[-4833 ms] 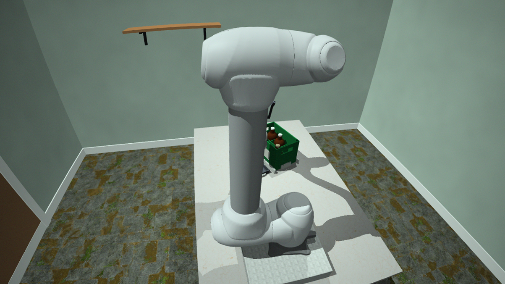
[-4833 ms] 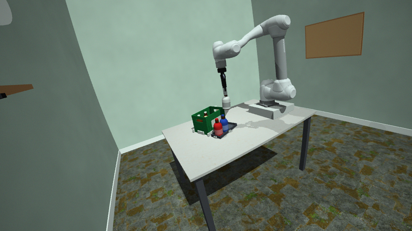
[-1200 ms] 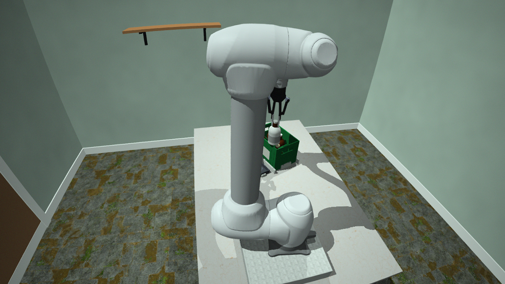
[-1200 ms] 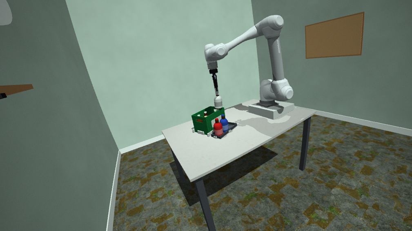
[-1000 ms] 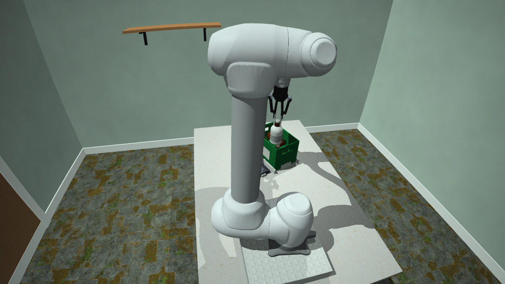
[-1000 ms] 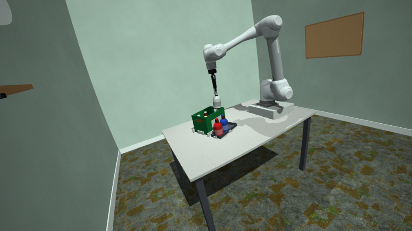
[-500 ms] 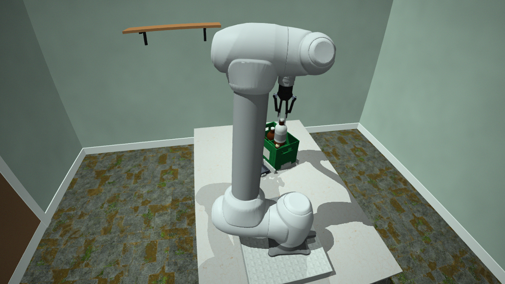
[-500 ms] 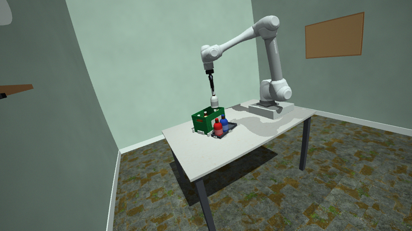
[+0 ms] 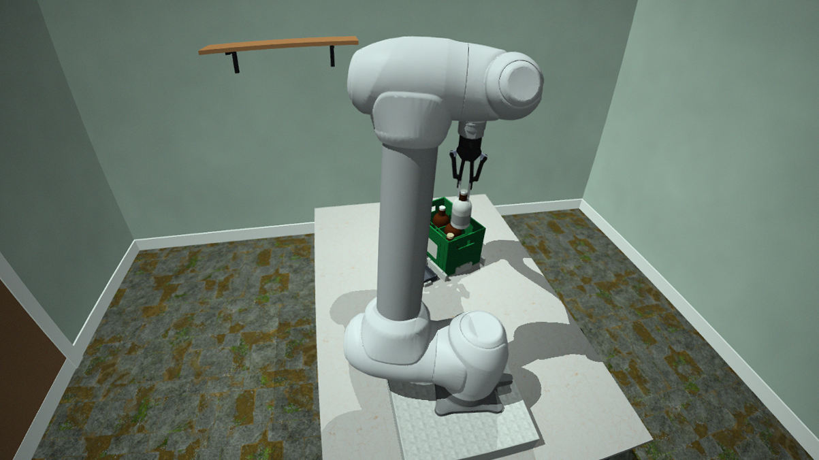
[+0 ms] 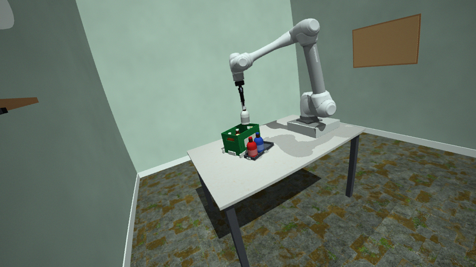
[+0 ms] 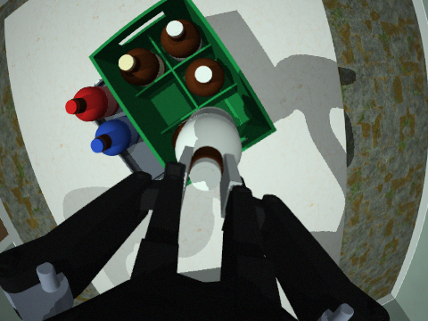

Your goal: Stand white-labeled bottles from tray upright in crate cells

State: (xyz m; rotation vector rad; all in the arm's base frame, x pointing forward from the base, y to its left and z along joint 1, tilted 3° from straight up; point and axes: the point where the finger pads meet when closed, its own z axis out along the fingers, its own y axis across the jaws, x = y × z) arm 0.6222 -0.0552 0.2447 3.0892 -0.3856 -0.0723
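My hand is 90 mm above the white-labeled bottle. Round my hand: blue bottle 270 mm below, 200 mm to the left, 10 mm behind; then red bottle 270 mm below, 250 mm to the left, 70 mm ahead; then green crate 270 mm below, 70 mm ahead, 40 mm to the left.
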